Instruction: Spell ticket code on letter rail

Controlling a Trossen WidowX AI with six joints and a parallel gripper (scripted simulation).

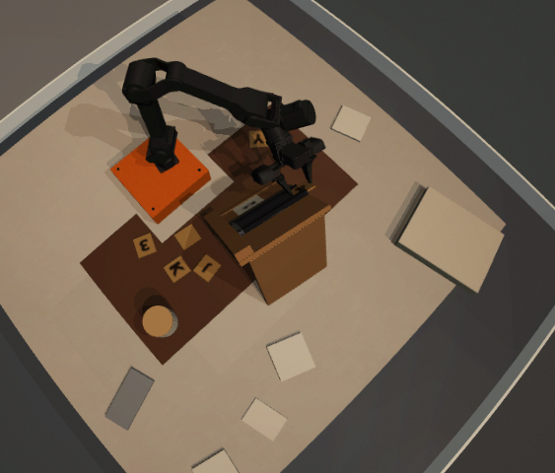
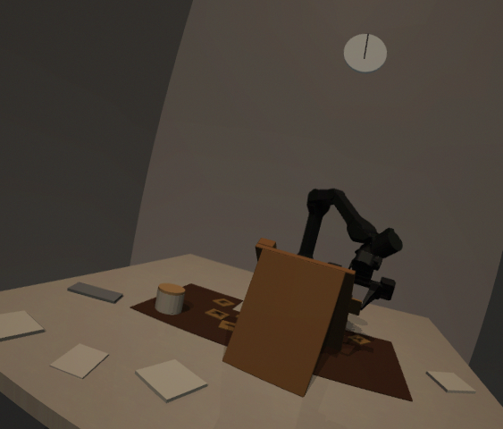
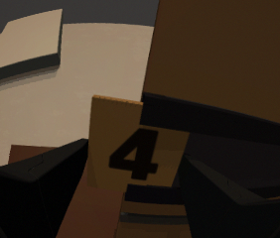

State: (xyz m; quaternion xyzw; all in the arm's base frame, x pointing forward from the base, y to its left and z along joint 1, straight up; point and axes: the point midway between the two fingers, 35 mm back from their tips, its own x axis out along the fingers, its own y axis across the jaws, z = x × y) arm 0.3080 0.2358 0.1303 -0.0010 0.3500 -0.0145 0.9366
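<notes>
My gripper tip is now 12 cm to the left of the pale ticket, 8 cm above it and 6 cm past it. Round my gripper tip: dark brown mat (22 cm to the right, 17 cm below, 13 cm behind); then tile marked 4 (right at my gripper tip); then tile marked y (26 cm behind, 17 cm below, 4 cm to the left).
</notes>
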